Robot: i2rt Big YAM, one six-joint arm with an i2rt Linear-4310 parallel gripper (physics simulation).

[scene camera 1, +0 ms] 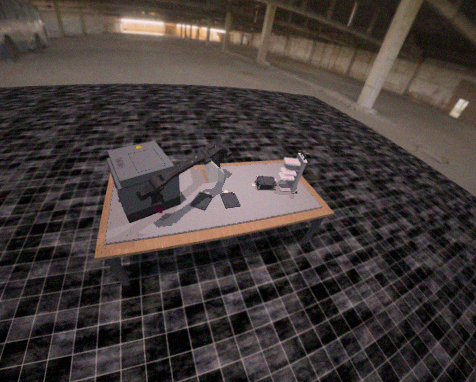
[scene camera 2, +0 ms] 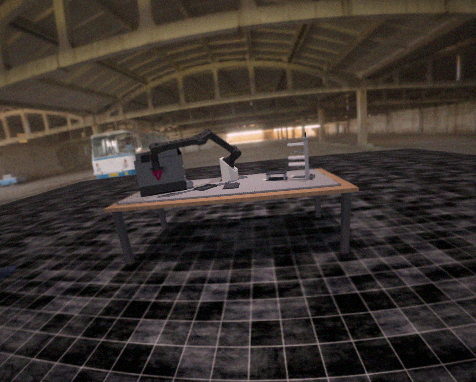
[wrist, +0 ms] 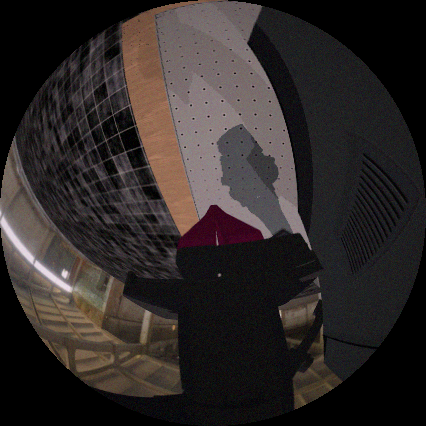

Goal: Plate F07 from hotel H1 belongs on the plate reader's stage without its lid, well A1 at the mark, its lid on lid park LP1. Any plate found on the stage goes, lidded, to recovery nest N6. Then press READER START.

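Seen in the pictures: gripper, fingertip midpoint: (scene camera 1: 161,213) (scene camera 2: 159,180) (wrist: 213,209); arm's base at its link origin: (scene camera 1: 214,161) (scene camera 2: 228,163).
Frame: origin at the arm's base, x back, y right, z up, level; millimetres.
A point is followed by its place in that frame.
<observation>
The plate reader (scene camera 1: 147,192) (scene camera 2: 172,170) @(y 360, x -402, z 30 mm) (wrist: 350,105) is a large dark grey box at the table's left end. My gripper (scene camera 1: 159,210) @(y 390, x -567, z -15 mm) (scene camera 2: 158,175) @(y 390, x -567, z -15 mm) (wrist: 213,209) @(y 390, x -567, z -15 mm) is shut and empty, with its crimson fingertips together. It points down close beside the reader's side wall, above the table. A hotel (scene camera 1: 300,172) @(y -693, x -247, z 73 mm) (scene camera 2: 307,160) @(y -706, x -249, z 3 mm) with several pale shelves or plates stands at the right; labels cannot be read, so F07 cannot be told. The stage, any plate on it, and the READER START button cannot be made out. LP1 and N6 cannot be identified.
Two flat dark pads (scene camera 1: 201,201) @(y 124, x -351, z -135 mm) (scene camera 1: 230,200) @(y -103, x -345, z -138 mm) lie mid-table. A dark block (scene camera 1: 265,183) (scene camera 2: 276,176) sits left of the hotel. The arm's pale base mount (scene camera 1: 214,172) @(y 3, x -92, z -53 mm) (scene camera 2: 229,171) @(y -30, x -88, z -64 mm) stands behind the pads. The wooden table edge (wrist: 150,110) @(y 490, x -698, z -161 mm) runs left of my fingers in the wrist view.
</observation>
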